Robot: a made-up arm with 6 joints.
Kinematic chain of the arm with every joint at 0, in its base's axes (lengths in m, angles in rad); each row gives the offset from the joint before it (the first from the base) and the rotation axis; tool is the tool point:
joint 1: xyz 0 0 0.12 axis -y
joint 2: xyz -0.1 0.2 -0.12 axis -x
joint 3: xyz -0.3 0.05 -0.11 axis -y
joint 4: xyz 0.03 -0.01 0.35 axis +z
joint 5: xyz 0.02 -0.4 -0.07 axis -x
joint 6: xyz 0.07 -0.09 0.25 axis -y
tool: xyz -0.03 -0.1 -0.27
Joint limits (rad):
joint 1: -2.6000..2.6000
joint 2: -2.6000..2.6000
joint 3: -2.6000..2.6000
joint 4: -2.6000..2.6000
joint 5: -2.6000..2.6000
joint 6: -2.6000..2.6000
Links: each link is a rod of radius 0.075 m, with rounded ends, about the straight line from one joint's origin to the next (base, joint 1, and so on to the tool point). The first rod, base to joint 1, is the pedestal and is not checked.
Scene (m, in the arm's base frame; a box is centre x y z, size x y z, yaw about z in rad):
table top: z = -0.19
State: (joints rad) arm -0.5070 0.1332 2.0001 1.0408 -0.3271 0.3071
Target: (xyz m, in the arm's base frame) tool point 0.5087 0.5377 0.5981
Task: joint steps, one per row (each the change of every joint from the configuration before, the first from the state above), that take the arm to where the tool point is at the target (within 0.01 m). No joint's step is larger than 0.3 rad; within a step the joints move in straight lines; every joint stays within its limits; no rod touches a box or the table.
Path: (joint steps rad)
1: -0.2602 0.0337 -0.1102 0.0657 0.0143 0.0932
2: -0.2602 0.0336 -0.1101 0.0658 0.0142 0.0931
3: -0.2602 0.0337 -0.1102 0.0657 0.0143 0.0932
4: -0.2602 0.0337 -0.1102 0.0658 0.0143 0.0932
5: -0.2603 0.0336 -0.1102 0.0657 0.0143 0.0931

